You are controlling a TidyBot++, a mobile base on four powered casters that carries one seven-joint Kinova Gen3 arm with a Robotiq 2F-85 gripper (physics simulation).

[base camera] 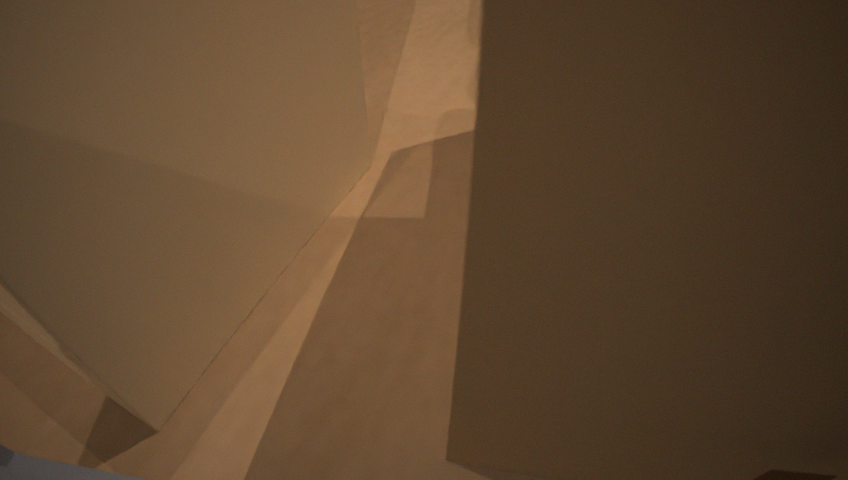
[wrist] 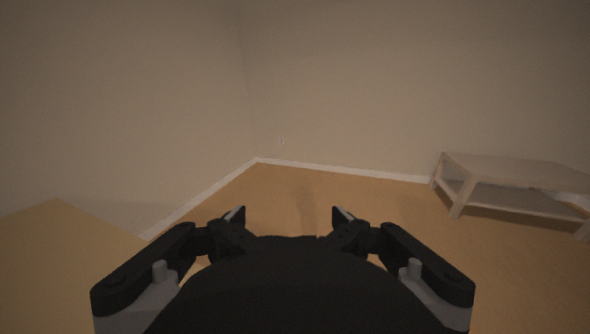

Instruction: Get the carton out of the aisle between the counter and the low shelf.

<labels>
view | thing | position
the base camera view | carton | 648, 279
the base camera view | low wooden shelf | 168, 168
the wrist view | gripper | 289, 215
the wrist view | low wooden shelf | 61, 252
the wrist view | wall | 135, 119
</labels>
